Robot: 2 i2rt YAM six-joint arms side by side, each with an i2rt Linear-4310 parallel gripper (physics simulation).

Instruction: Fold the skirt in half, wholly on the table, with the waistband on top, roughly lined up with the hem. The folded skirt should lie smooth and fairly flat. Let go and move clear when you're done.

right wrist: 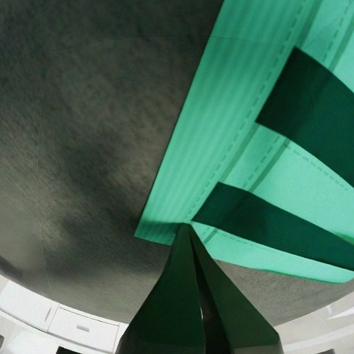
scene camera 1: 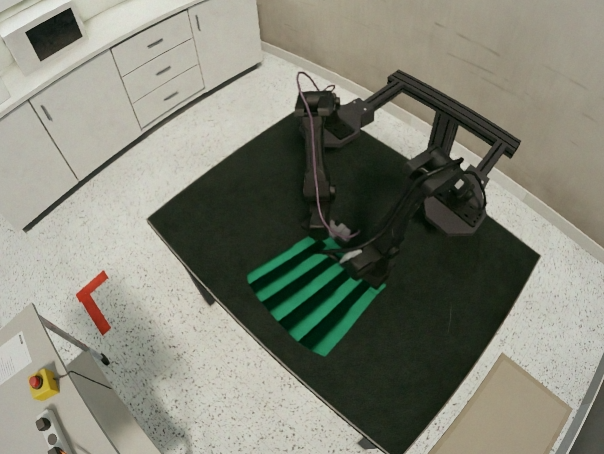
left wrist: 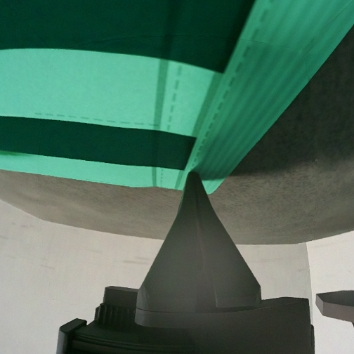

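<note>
The green striped skirt [scene camera 1: 310, 291] [left wrist: 100, 85] [right wrist: 260, 200] lies spread flat on the black table, its curved hem toward the lower left in the scene view. Its ribbed waistband [left wrist: 270, 90] [right wrist: 210, 115] is on the side nearer the arms, partly hidden by them there. My left gripper [scene camera 1: 381, 286] [left wrist: 191, 176] is shut on the waistband's corner at the right end. My right gripper [scene camera 1: 316, 237] [right wrist: 183, 229] is shut on the waistband's other corner. Small creases show in the cloth beside both pairs of fingertips.
The black table [scene camera 1: 450, 320] carries both arm bases and the dark frame [scene camera 1: 455, 112] at its back. The forearms slant in over the waistband side, close together. A grey side desk [scene camera 1: 75, 425] stands beyond the table's front left edge.
</note>
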